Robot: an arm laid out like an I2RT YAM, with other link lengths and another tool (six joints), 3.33 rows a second.
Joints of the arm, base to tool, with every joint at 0 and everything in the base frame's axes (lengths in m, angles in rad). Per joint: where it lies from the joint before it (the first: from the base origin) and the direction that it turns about. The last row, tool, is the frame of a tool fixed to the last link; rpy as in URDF.
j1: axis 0 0 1 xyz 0 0 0.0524
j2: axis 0 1 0 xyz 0.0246 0.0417 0.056
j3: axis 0 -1 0 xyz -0.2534 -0.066 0
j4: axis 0 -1 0 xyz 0.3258 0.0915 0.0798
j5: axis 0 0 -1 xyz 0.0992 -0.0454 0.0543
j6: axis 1 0 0 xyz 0.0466 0 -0.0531
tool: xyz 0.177 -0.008 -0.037 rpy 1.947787 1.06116 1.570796
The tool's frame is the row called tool.
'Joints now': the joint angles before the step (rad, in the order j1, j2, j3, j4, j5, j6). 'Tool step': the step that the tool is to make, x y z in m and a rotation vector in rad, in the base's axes. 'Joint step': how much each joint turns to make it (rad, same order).
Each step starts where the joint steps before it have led.
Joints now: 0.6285 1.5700 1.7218 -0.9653 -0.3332 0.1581
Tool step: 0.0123 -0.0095 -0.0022 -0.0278 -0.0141 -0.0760
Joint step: -0.0005 0.0001 0.0000 0.0053 0.0743 0.0350
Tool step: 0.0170 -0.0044 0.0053 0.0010 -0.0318 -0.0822
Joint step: 0.0002 -0.0006 0.0003 0.0360 0.0707 0.0471
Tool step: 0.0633 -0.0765 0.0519 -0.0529 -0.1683 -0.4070
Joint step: -0.0409 -0.0266 0.0686 0.0145 0.3680 0.1346
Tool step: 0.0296 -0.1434 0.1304 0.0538 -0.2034 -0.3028
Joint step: -0.2345 -0.0576 0.2317 -0.0841 0.0818 -0.0007
